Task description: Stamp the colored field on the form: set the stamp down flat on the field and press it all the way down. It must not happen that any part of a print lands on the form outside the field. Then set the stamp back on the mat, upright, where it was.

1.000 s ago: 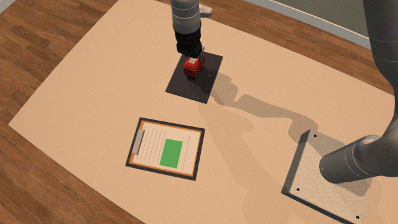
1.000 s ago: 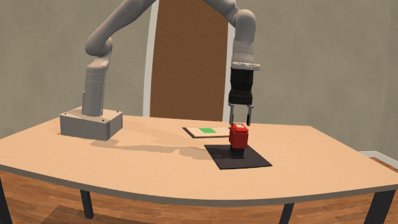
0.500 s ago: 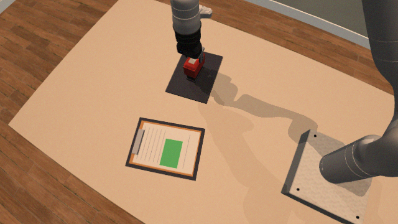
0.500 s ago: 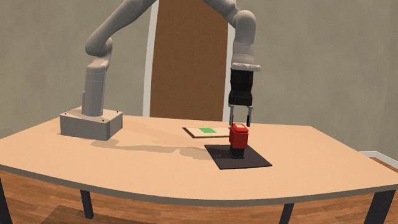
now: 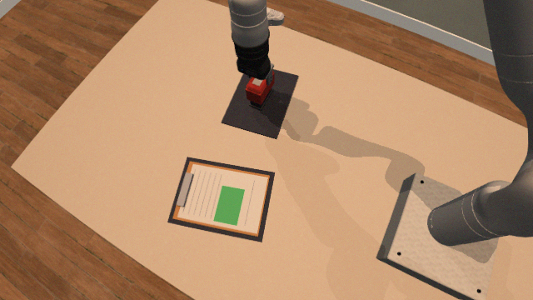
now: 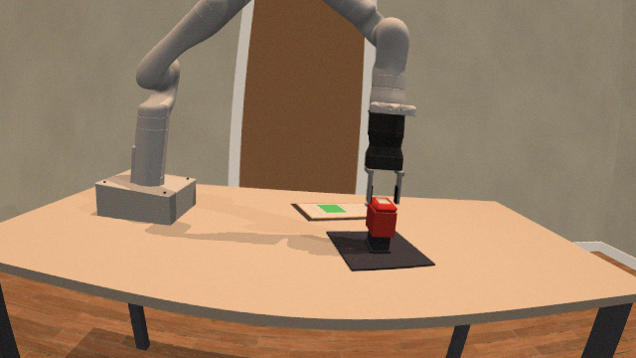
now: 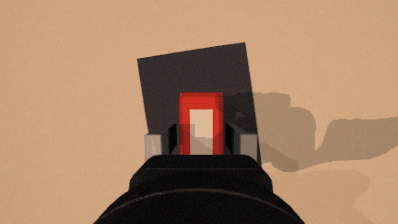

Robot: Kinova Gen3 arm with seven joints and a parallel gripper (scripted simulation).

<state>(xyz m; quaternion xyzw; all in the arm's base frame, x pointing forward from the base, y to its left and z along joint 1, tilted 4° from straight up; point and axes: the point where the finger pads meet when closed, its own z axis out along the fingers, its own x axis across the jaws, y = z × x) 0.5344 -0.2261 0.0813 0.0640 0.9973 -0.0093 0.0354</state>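
Right now the red stamp is 60 mm below my hand. Also, from my hand: clipboard: 320 mm to the left, 110 mm below, 10 mm ahead.
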